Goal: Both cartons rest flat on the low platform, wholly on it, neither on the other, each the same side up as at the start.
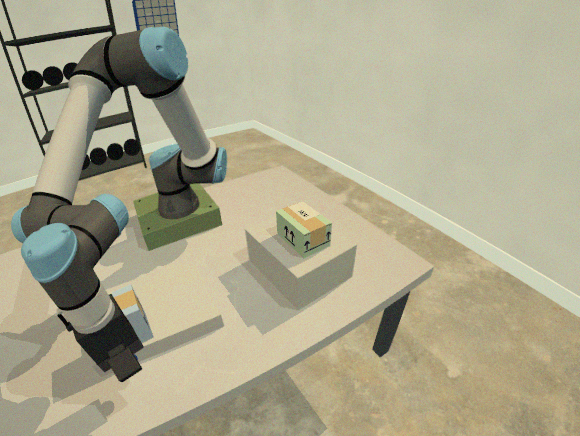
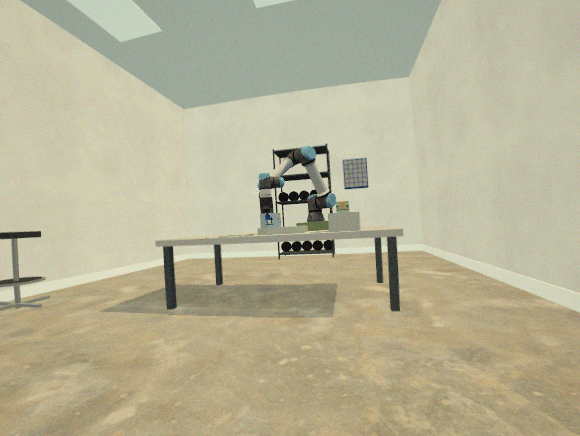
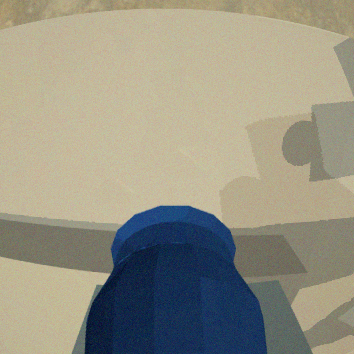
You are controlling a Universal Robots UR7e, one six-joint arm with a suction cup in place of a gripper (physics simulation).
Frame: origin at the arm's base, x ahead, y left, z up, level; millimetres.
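Seen in the pictures: hand, tool point: point(image 2: 267, 219) point(image 3: 173, 259); arm's base, link origin: point(image 1: 179, 207) point(image 2: 315, 221).
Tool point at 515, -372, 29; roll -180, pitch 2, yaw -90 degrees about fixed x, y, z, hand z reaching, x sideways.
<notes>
Offsets run from my tool point to a thing's top centre, as dx, dy, dz. Level surfaces: height alone.
A pale blue carton with orange tape {-120, +12, +48} point(image 1: 127, 300) point(image 2: 275, 223) point(image 3: 285, 310) stands upright on the low platform {-170, +99, -53} point(image 1: 187, 336) point(image 2: 292, 230) point(image 3: 50, 239). A green carton with orange tape {-20, +512, +94} point(image 1: 305, 229) point(image 2: 343, 206) stands upright on a taller grey block {-38, +514, +19} point(image 1: 327, 272) point(image 2: 344, 221), its arrows pointing up. My suction cup point(image 1: 136, 356) point(image 2: 268, 217) point(image 3: 173, 225) points down in front of the blue carton's front face, below its top edge. It is shut, with no carton seen on its mouth. The gap between cup and face is hidden.
The arm's green base point(image 1: 180, 232) stands behind, between the low platform and the taller block. The wooden table {dz -101} point(image 1: 300, 330) point(image 2: 200, 238) carries them all. A black rack with dark round items point(image 1: 65, 34) stands behind the table.
</notes>
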